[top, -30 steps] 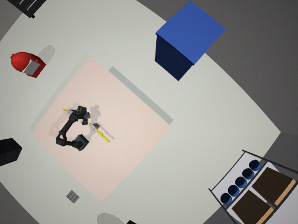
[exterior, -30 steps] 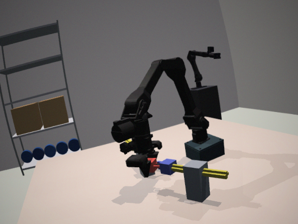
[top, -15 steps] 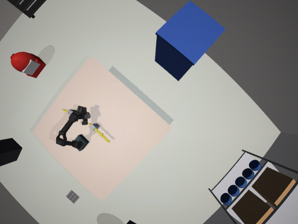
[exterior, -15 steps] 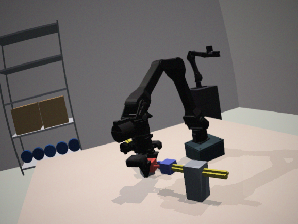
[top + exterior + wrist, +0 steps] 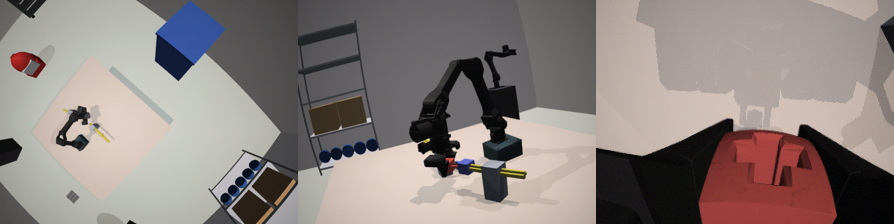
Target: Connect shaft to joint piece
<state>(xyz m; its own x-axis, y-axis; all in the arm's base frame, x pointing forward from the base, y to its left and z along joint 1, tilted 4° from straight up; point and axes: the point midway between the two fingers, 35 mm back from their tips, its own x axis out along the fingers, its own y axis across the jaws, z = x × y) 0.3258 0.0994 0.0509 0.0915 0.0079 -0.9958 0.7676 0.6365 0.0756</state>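
The red joint piece lies 40 mm above my gripper tip, 10 mm to the left of it and 10 mm behind it.
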